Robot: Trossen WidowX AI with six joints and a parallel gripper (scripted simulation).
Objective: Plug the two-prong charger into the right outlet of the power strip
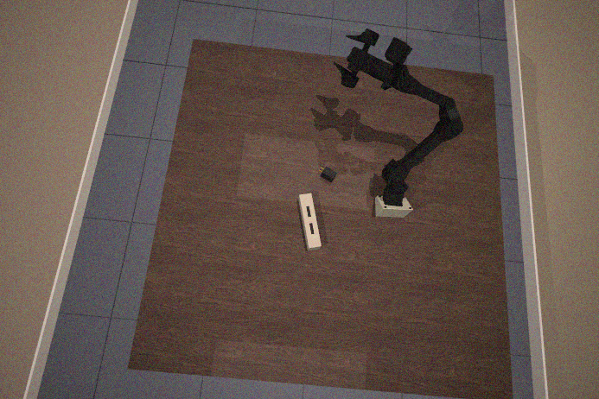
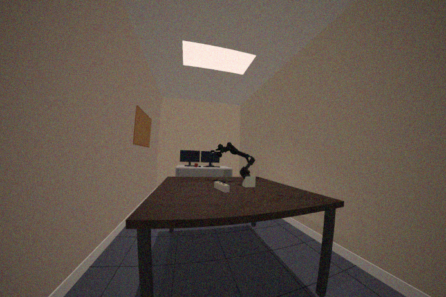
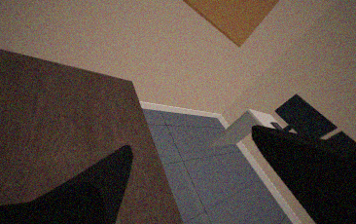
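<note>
The black two-prong charger lies 32 cm to the left of my gripper tip, 32 cm below it and 3 cm behind it.
</note>
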